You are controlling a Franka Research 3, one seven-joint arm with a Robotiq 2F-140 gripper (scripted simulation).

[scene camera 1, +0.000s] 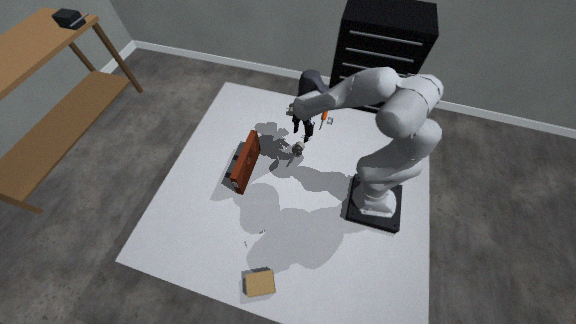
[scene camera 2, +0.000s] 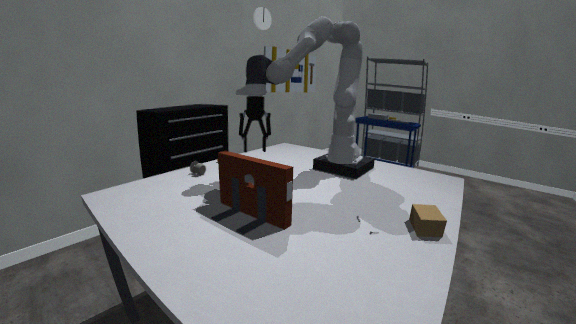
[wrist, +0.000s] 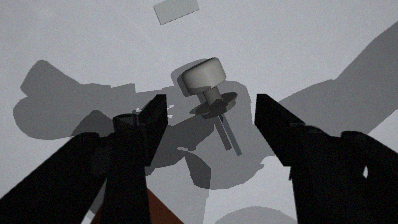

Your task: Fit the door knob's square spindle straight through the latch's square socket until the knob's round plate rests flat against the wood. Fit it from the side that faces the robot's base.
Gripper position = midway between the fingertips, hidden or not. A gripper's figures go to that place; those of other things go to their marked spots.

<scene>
My gripper (scene camera 2: 254, 151): 1.19 m from the lens. A cardboard box (scene camera 2: 427, 220): 0.87 m from the lens.
</scene>
